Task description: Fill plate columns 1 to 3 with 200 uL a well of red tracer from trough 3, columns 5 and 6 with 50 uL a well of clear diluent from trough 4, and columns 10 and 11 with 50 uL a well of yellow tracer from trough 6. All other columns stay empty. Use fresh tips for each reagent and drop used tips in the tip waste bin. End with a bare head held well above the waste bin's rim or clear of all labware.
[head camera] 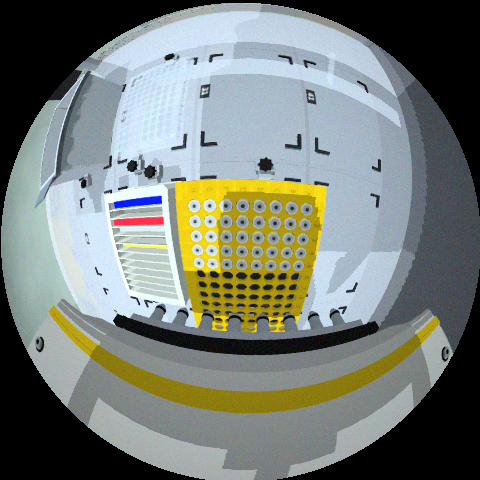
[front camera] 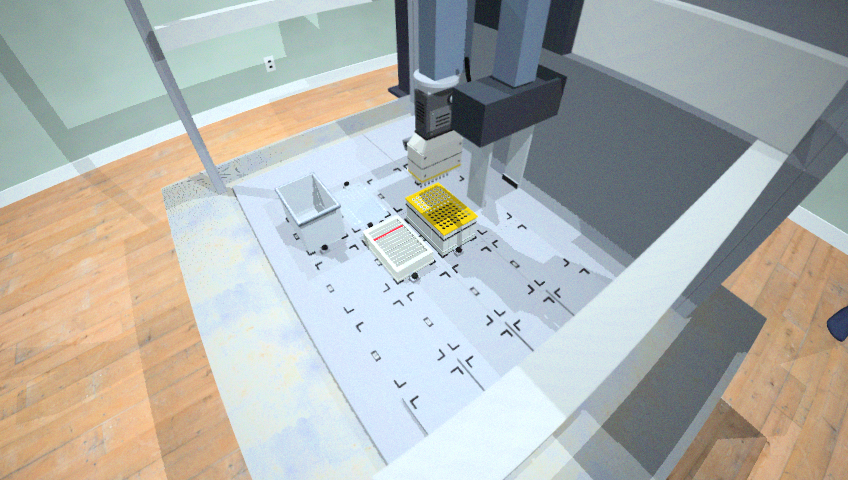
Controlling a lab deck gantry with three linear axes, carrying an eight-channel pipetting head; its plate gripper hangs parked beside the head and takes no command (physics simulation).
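The pipetting head [front camera: 434, 157] [head camera: 255, 400] hangs above the deck near the back edge of the yellow-topped tip rack [front camera: 422, 229] [head camera: 185, 235]. Its nozzles [head camera: 262, 323] are bare stubs. Several tip columns stand in the rack's far part; the near holes are empty. The white trough rack [front camera: 416, 268] [head camera: 173, 250] stands beside it, with blue [head camera: 137, 202], red [front camera: 387, 232] [head camera: 138, 221] and yellow [head camera: 145, 246] liquid strips. The clear plate [front camera: 361, 204] [head camera: 155, 105] shows no colour. The grey waste bin [front camera: 322, 233] [head camera: 54, 135] stands beyond. The parked plate gripper [front camera: 495, 191] is open, its fingers apart and empty.
A dark gripper carriage [front camera: 508, 107] hangs beside the head. Black locating knobs [front camera: 414, 275] [head camera: 265, 164] stand beside the labware. Corner marks cover the deck. A pale frame beam [front camera: 595, 333] crosses the front, and a slanted post [front camera: 178, 98] stands at the left.
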